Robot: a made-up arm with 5 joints. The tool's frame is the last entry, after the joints. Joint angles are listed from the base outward. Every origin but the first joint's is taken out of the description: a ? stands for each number. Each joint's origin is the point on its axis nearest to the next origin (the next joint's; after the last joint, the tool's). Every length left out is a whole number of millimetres.
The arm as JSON. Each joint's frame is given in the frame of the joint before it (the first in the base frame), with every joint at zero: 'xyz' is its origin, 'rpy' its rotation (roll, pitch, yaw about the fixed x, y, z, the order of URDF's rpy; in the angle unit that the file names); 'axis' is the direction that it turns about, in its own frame. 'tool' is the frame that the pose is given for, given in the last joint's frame.
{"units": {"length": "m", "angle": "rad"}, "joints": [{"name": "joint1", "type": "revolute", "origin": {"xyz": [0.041, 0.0, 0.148], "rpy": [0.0, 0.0, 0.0]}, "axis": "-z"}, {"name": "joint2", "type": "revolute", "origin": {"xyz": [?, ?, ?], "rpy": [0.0, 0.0, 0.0]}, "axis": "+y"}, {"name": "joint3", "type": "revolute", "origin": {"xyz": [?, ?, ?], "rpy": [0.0, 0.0, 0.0]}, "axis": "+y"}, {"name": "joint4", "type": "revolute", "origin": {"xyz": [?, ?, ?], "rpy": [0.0, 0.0, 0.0]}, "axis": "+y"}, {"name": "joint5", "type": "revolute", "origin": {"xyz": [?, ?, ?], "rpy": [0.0, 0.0, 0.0]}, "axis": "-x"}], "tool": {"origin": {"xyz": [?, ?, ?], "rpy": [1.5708, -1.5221, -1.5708]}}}
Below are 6 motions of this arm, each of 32 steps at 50 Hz.
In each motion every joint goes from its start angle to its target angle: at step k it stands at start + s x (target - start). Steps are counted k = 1, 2, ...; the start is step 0. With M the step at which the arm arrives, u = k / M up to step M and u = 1 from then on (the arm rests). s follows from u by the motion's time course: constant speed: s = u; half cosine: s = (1 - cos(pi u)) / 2; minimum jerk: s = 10 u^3 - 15 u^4 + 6 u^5.
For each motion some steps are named. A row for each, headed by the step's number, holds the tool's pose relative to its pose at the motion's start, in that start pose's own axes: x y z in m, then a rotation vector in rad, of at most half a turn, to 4 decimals.
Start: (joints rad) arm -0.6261 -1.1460 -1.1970 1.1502 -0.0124
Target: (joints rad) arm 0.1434 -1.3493 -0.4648 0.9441 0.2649
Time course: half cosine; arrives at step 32
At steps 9, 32:
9: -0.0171 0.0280 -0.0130 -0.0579 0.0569 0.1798
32: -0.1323 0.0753 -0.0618 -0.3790 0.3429 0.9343

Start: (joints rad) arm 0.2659 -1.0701 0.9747 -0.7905 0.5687
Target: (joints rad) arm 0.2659 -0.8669 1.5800 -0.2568 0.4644
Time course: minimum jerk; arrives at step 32
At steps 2, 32:
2: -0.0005 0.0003 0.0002 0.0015 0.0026 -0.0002
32: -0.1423 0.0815 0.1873 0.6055 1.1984 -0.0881

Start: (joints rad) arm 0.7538 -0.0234 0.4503 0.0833 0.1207
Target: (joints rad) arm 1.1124 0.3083 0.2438 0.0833 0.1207
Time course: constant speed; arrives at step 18
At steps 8, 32:
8: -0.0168 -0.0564 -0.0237 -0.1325 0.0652 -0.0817
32: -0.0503 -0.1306 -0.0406 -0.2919 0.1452 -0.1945

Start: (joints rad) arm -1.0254 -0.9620 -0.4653 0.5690 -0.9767
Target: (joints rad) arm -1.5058 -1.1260 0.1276 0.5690 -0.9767
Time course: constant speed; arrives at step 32
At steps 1, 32:
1: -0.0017 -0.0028 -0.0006 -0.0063 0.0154 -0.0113
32: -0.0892 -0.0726 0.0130 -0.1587 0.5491 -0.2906

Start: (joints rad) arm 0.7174 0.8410 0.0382 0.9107 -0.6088
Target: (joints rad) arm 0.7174 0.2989 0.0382 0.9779 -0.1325
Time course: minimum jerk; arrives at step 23
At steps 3, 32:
3: 0.0007 0.0005 0.0030 0.0052 -0.0068 0.0086
32: 0.0027 0.0021 0.1678 0.1952 -0.4378 0.4672

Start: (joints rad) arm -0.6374 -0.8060 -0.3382 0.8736 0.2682
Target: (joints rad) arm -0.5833 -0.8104 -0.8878 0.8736 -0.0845
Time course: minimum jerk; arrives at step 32
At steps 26, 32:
26: 0.0871 -0.0180 0.1127 -0.0723 -0.5259 -0.3011
32: 0.0900 -0.0182 0.1195 -0.0709 -0.5537 -0.3150

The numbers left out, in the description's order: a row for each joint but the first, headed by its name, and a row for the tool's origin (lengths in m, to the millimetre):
joint2: 0.03 0.01 0.0
joint3: 0.043 0.0 0.171
joint4: 0.207 0.0 0.008
joint5: 0.095 0.0 0.0
tool: 0.0 0.0 0.0

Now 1 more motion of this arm.
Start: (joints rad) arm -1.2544 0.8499 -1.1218 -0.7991 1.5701
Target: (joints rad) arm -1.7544 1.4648 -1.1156 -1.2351 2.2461
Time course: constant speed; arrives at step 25
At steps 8, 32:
8: 0.0698 0.0561 0.0570 0.0542 -0.0841 0.0780
32: 0.2155 0.1011 0.2260 0.0937 -0.3181 0.2544

